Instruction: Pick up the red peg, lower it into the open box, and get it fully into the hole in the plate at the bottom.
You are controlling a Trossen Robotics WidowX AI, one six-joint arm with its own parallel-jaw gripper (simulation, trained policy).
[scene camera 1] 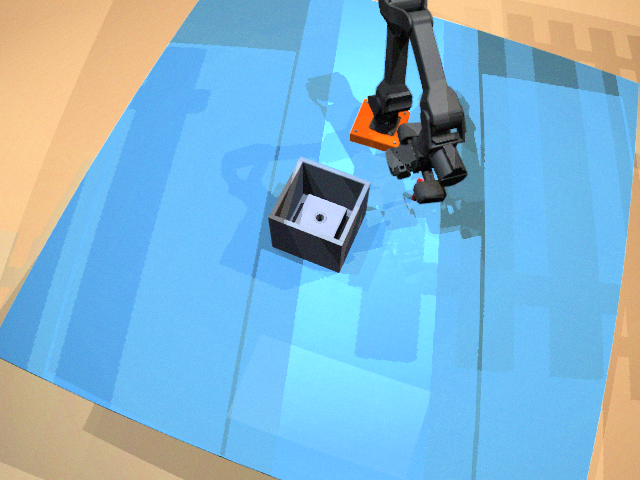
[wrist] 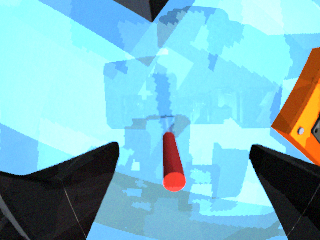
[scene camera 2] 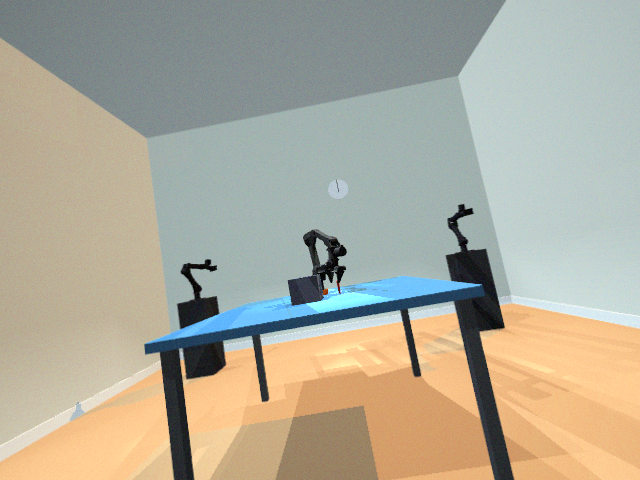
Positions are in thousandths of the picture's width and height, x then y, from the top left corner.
Scene:
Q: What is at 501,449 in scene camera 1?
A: A grey plate.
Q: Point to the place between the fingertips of my gripper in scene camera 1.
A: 643,378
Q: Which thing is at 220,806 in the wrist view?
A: My gripper.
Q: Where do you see a red peg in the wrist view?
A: At 545,748

